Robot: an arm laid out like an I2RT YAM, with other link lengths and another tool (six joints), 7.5 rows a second.
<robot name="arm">
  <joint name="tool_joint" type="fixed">
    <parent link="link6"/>
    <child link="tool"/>
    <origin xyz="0.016 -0.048 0.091" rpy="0.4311 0 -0.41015"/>
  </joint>
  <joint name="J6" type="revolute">
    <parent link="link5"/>
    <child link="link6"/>
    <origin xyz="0.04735 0 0.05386" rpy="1.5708 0 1.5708"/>
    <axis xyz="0 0 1"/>
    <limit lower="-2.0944" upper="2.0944"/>
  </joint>
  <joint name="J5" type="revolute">
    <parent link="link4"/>
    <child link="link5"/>
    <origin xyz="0.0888 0.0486 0.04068" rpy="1.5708 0 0"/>
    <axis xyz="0 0 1"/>
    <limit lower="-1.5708" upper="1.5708"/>
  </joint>
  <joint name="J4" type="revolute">
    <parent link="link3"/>
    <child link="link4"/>
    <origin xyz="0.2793 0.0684 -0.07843"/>
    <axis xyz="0 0 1"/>
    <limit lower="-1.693" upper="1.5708"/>
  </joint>
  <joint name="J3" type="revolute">
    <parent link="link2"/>
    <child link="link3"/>
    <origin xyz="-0.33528 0 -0.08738" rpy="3.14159 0 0"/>
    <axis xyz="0 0 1"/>
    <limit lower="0" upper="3.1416"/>
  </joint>
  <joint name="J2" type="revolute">
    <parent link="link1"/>
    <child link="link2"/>
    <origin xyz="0.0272 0.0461 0.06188" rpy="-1.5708 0 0"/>
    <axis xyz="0 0 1"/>
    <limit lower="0" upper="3.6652"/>
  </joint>
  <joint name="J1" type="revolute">
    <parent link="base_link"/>
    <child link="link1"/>
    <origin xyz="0 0 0.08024"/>
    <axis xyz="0 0 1"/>
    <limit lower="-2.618" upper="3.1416"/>
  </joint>
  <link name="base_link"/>
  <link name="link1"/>
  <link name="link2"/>
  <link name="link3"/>
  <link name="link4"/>
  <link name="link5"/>
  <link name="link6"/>
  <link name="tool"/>
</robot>
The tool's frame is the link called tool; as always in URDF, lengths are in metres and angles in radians.
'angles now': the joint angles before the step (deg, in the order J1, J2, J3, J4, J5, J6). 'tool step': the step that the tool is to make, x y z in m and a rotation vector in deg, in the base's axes. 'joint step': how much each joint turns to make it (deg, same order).
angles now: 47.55, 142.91, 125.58, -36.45, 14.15, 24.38
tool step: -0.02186, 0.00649, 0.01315, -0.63, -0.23, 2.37
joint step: 1.57, -3.25, -3.60, 0.28, 0.01, -1.02
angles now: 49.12, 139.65, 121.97, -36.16, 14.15, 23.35
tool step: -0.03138, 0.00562, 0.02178, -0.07, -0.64, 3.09
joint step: 2.14, -5.17, -5.61, 1.06, -0.13, -1.11
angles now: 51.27, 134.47, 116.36, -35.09, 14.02, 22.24
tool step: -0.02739, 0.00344, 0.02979, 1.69, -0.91, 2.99
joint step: 1.72, -5.28, -4.46, 1.26, -1.03, -0.83
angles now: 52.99, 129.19, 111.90, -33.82, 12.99, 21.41
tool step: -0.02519, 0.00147, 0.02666, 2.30, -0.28, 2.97
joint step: 1.40, -4.79, -3.77, 1.09, -1.88, -0.48
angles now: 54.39, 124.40, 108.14, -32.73, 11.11, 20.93
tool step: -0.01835, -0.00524, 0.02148, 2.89, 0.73, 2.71
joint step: 0.37, -4.53, -3.79, 1.23, -3.25, -0.22
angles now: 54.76, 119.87, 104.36, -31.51, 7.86, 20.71
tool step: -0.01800, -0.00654, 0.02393, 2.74, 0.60, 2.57
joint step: 0.33, -4.35, -2.78, 0.35, -3.04, -0.18
